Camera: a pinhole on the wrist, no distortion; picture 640 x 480 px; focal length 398.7 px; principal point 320.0 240.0 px. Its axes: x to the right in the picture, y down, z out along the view. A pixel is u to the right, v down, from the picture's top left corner.
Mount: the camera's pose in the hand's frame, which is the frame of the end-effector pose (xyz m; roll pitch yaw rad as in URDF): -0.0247 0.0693 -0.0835 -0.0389 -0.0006 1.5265
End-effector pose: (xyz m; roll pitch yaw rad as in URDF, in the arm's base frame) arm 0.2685 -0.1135 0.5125 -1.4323 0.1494 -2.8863
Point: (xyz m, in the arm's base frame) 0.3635 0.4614 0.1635
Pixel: behind the camera
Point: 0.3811 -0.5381 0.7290
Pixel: 160 224
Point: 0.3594 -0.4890 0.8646
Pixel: 39 228
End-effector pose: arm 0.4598 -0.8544 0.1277 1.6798 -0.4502 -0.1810
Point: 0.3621 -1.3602 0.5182
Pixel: 572 98
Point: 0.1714 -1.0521 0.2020
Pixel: 477 442
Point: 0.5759 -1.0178 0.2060
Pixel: outside the picture
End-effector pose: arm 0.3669 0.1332 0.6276 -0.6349 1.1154 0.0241
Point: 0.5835 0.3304 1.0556
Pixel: 200 421
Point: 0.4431 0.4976 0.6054
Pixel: 533 140
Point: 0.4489 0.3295 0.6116
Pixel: 397 106
